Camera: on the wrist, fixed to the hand. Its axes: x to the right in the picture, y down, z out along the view.
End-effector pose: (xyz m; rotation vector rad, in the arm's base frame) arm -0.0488 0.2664 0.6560 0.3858 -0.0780 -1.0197
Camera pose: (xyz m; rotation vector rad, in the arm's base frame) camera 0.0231 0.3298 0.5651 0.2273 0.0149 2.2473
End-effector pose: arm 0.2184 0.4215 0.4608 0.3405 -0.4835 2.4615
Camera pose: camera 0.1731 0.4262 0.3367 0.8096 0.0373 -0.5752
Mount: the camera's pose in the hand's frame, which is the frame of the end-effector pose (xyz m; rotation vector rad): -0.0051 0.0562 -0.1195 -0.0906 -0.6986 -2.9492
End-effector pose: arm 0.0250 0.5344 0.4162 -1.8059 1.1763 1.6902
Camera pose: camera 0.0545 0.4125 0.4577 -0.6991 -1.5032 0.0001
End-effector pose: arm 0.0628 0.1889 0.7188 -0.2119 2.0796 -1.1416
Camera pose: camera -0.0032 0.3034 0.7168 2.4939 0.2973 0.9400
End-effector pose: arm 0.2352 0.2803 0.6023 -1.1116 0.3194 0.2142
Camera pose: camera 0.1948 0.1965 0.5084 -0.5037 -1.9838 -1.9324
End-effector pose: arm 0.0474 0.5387 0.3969 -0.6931 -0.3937 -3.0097
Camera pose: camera 0.0057 0.4542 0.3042 0.2263 0.3985 0.0385
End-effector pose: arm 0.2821 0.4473 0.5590 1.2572 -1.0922 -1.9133
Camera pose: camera 0.3970 0.3872 0.5847 -0.5447 -0.8479 0.9780
